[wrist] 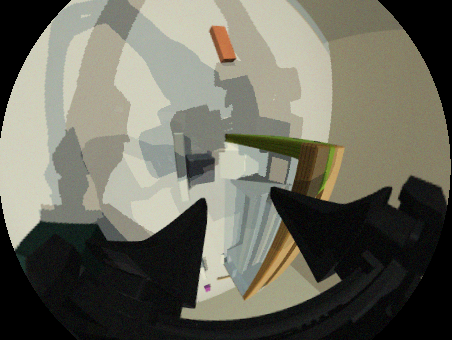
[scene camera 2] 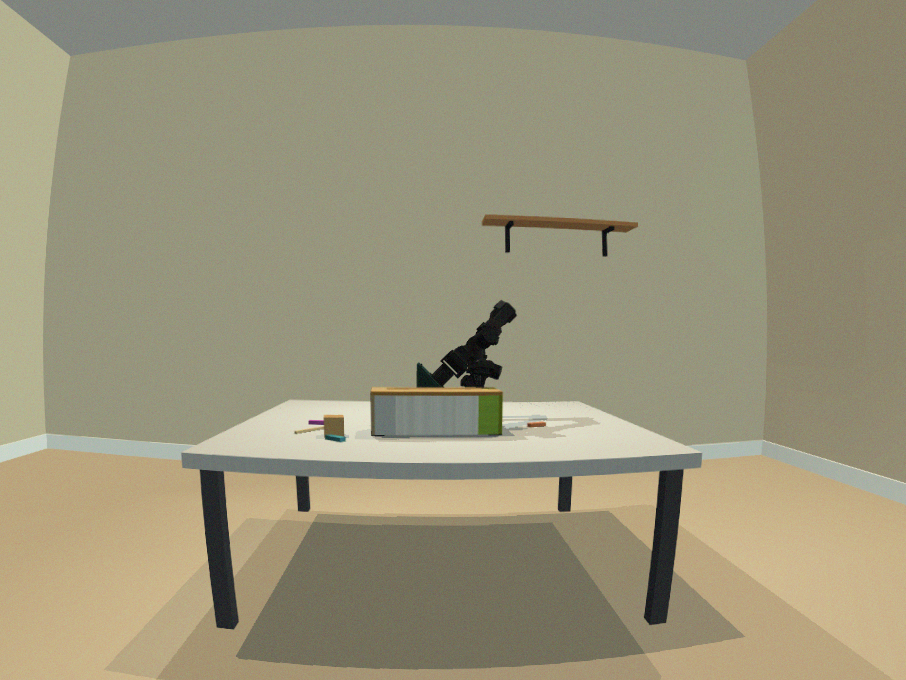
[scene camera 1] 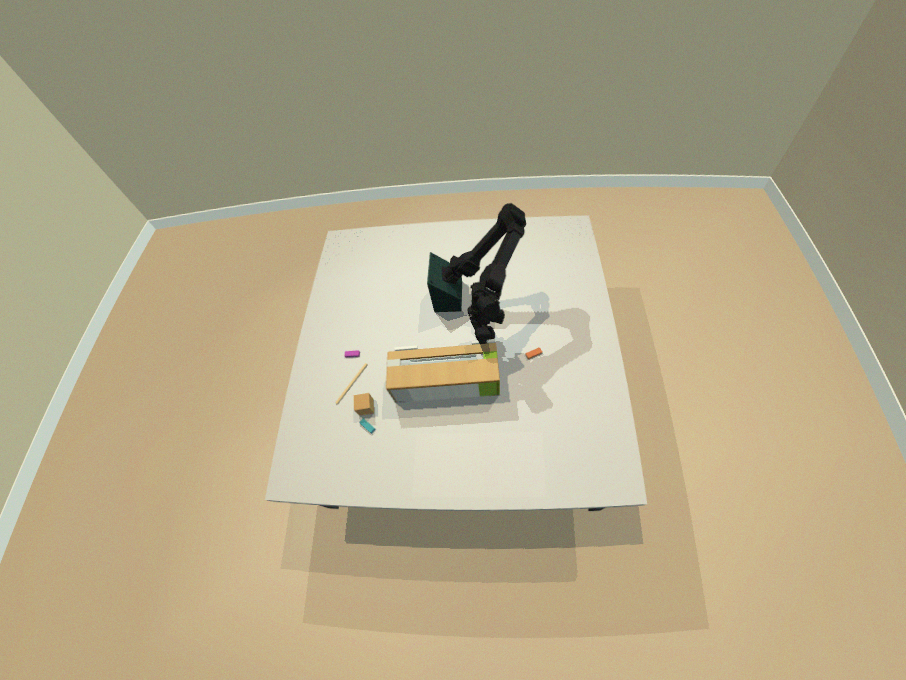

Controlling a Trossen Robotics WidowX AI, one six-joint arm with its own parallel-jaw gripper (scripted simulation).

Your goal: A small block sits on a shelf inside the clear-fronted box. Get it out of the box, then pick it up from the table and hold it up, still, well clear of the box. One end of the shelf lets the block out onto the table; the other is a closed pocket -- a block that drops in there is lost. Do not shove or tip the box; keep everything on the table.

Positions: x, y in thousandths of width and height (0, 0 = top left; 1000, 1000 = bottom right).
Labels:
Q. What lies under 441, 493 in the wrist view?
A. A dark grey shape.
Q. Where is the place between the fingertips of my gripper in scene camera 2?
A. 526, 588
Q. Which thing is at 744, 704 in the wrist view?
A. My gripper.

